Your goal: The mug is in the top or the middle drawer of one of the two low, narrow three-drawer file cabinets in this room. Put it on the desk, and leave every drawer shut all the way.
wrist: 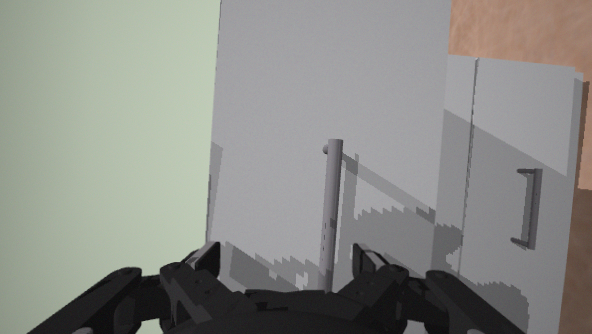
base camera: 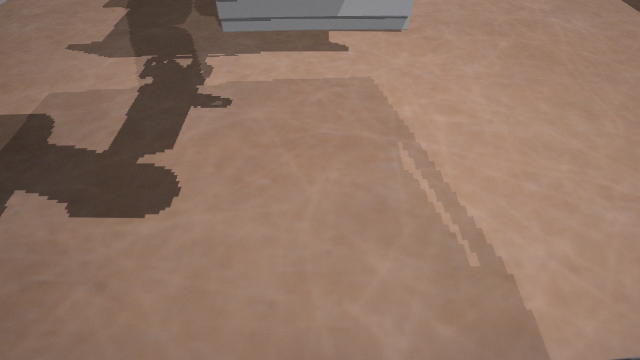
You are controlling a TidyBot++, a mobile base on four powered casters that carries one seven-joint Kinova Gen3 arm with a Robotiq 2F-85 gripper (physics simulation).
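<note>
A grey three-drawer file cabinet [base camera: 315, 24] [wrist: 578, 115] shows its lower edge at the top of the base view and lies sideways in the wrist view. Its top drawer [wrist: 325, 75] stands out in front of the lower ones, its large front nearest the camera. The top drawer's bar handle [wrist: 332, 200] is upright in the wrist view. The middle drawer [wrist: 457, 90] shows as a strip, its handle hidden; the bottom drawer [wrist: 520, 120] looks flush with it. My gripper [wrist: 286, 257] is open and empty, with the handle's image between its fingertips, right of centre. The mug, drawer inside and desk do not show.
The bottom drawer's handle [wrist: 535, 210] sticks out at the right of the wrist view. A pale green wall [wrist: 100, 125] fills the left there. Brown floor [base camera: 325, 225] [wrist: 525, 25] lies in front of and beside the cabinet, with arm shadows on it.
</note>
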